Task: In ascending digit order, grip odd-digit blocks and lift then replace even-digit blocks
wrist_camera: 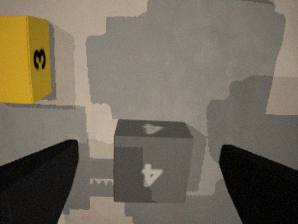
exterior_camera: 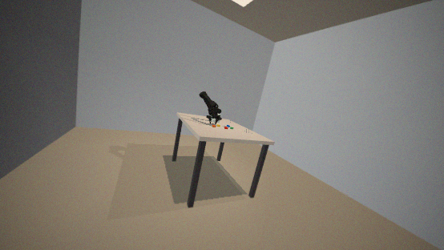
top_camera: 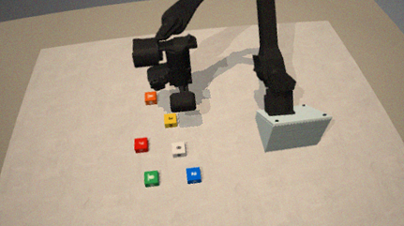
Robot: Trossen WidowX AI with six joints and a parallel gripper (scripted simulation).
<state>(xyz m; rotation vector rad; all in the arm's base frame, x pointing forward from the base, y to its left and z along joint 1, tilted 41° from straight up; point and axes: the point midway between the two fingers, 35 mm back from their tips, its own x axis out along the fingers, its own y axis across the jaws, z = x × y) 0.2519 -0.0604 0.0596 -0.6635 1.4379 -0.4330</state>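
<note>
Right now my gripper tip is right at the grey block. Also, from my gripper tip: white block (16 cm to the left, 1 cm ahead); orange block (9 cm ahead, 1 cm to the right); yellow block (7 cm to the left, 3 cm ahead).
</note>
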